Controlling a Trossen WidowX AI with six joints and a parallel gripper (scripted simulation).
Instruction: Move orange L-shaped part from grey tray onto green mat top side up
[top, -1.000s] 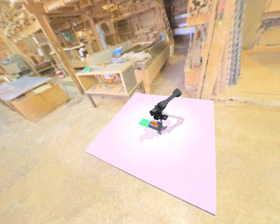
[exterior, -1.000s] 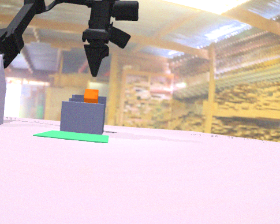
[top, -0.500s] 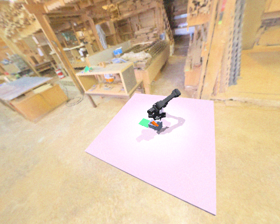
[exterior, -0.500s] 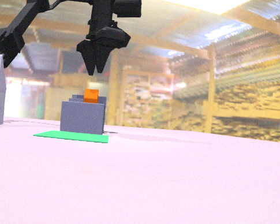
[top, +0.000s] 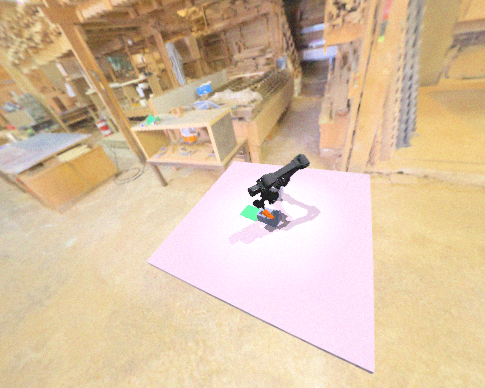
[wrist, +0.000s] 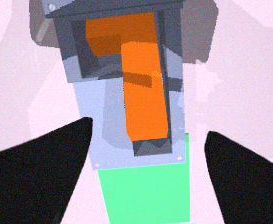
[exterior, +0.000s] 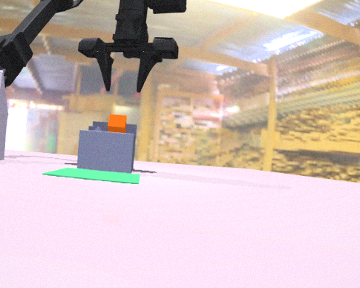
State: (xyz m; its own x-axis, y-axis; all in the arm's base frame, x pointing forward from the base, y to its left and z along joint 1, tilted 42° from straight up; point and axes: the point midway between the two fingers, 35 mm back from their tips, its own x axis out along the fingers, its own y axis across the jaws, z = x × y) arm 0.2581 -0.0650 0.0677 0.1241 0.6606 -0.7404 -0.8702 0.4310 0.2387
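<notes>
Now: the orange L-shaped part 10 cm below my gripper tip, 2 cm to the left of it and 1 cm behind it. Round my gripper tip: green mat (16 cm below, 15 cm to the right, 6 cm behind).
</notes>
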